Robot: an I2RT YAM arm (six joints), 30 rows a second.
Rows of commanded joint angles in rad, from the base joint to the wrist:
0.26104, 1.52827, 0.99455, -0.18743, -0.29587, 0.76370
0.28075, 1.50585, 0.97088, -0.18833, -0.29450, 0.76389
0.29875, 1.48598, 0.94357, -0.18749, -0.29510, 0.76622
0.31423, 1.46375, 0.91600, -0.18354, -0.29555, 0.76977
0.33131, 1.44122, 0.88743, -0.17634, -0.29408, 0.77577
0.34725, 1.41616, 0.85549, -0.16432, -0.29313, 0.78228
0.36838, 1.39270, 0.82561, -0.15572, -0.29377, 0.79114
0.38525, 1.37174, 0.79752, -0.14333, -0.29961, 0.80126
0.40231, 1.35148, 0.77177, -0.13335, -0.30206, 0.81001
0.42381, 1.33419, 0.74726, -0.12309, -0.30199, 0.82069
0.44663, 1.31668, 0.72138, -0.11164, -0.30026, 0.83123
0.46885, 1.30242, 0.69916, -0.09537, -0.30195, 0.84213
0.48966, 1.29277, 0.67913, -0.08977, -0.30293, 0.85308
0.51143, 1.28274, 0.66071, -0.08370, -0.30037, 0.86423
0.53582, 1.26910, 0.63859, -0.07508, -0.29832, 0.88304
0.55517, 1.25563, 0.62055, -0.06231, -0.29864, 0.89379
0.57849, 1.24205, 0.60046, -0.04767, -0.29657, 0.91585
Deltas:
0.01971, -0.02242, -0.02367, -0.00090, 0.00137, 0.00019
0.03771, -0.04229, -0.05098, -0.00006, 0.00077, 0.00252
0.05319, -0.06452, -0.07855, 0.00389, 0.00032, 0.00607
0.07027, -0.08705, -0.10712, 0.01109, 0.00179, 0.01207
0.08621, -0.11211, -0.13906, 0.02311, 0.00274, 0.01858
0.10734, -0.13557, -0.16894, 0.03171, 0.00210, 0.02744
0.12421, -0.15653, -0.19703, 0.04410, -0.00374, 0.03756
0.14127, -0.17679, -0.22278, 0.05408, -0.00619, 0.04631
0.16277, -0.19408, -0.24729, 0.06434, -0.00612, 0.05699
0.18559, -0.21159, -0.27317, 0.07579, -0.00439, 0.06753
0.20781, -0.22585, -0.29539, 0.09206, -0.00608, 0.07843
0.22862, -0.23550, -0.31542, 0.09766, -0.00706, 0.08938
0.25039, -0.24553, -0.33384, 0.10373, -0.00450, 0.10053
0.27478, -0.25917, -0.35596, 0.11235, -0.00245, 0.11934
0.29413, -0.27264, -0.37400, 0.12512, -0.00277, 0.13009
0.31745, -0.28622, -0.39409, 0.13976, -0.00070, 0.15215

